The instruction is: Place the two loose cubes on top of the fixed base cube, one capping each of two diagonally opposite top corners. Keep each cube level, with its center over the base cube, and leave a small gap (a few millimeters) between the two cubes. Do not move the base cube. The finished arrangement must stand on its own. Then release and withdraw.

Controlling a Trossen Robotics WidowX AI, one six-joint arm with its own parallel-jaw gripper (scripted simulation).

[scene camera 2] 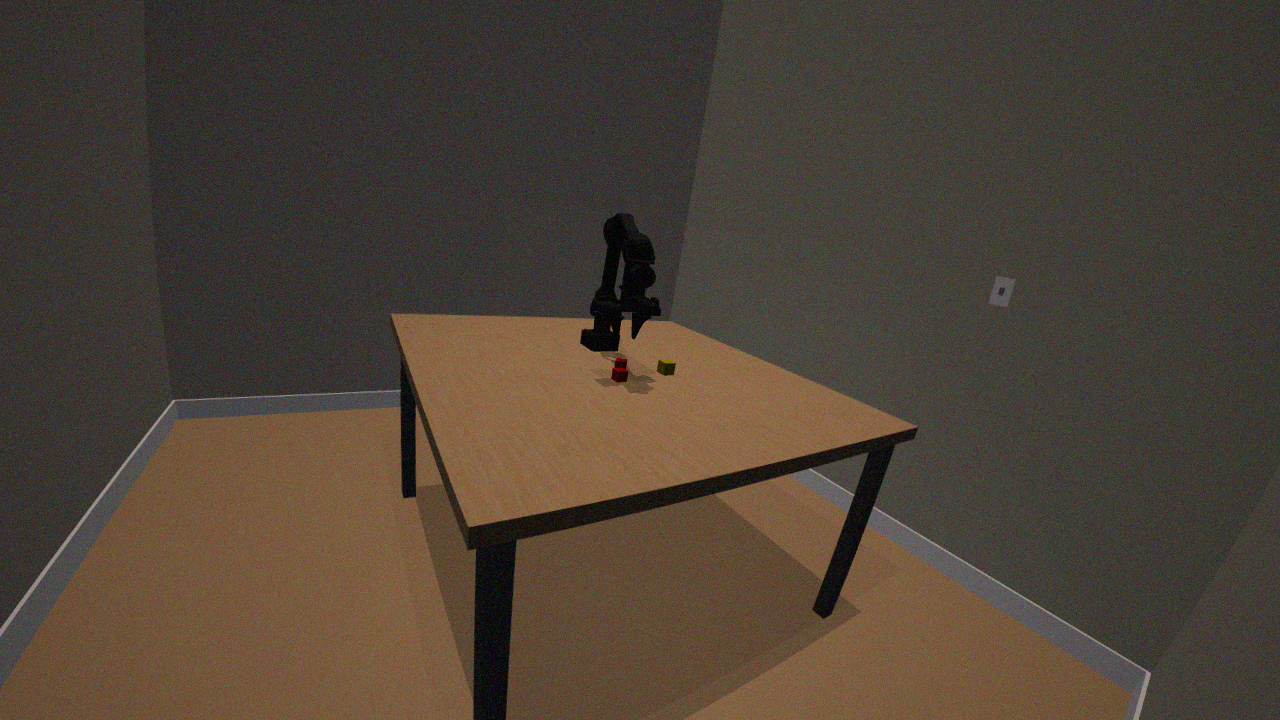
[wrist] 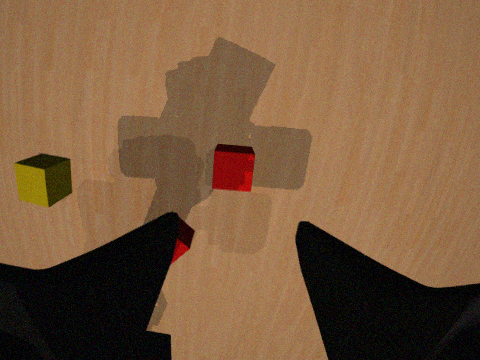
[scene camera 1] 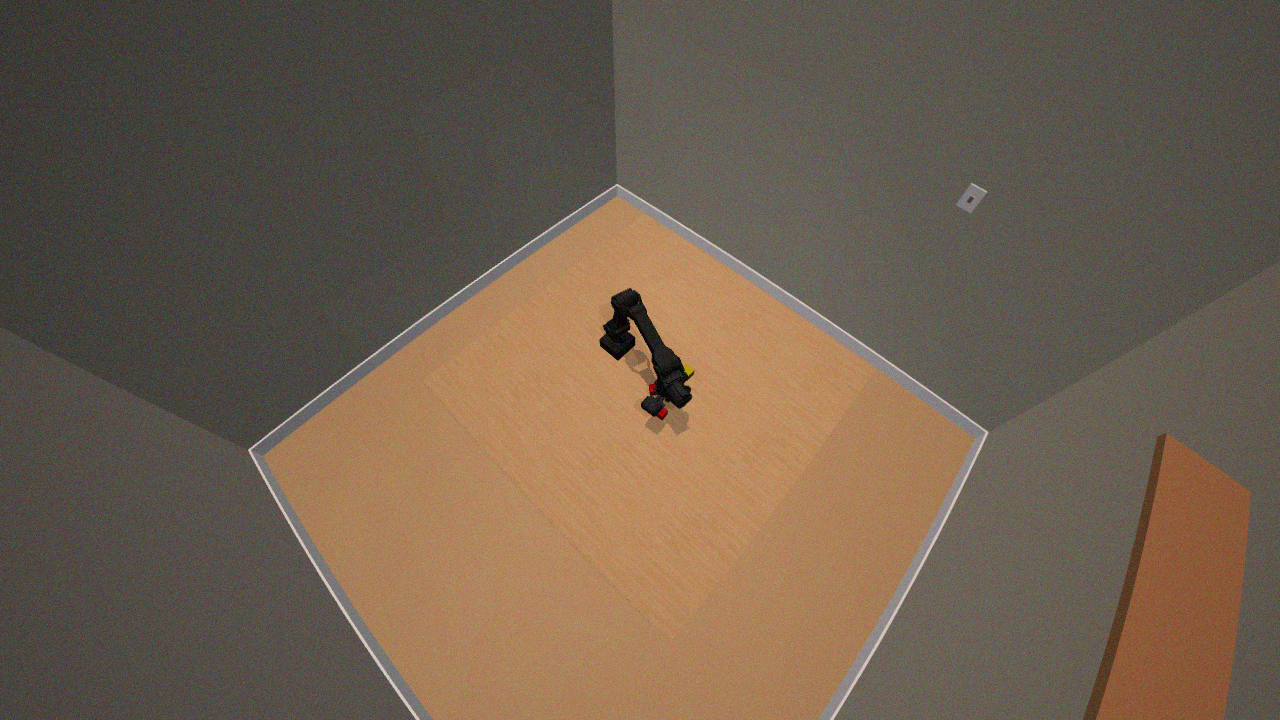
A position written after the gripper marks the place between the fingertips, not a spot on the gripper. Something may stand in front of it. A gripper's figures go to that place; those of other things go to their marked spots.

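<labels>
The gripper (wrist: 238,226) is 10 cm from the lens, while a yellow cube (wrist: 44,180) sits 25 cm from the lens.
</labels>
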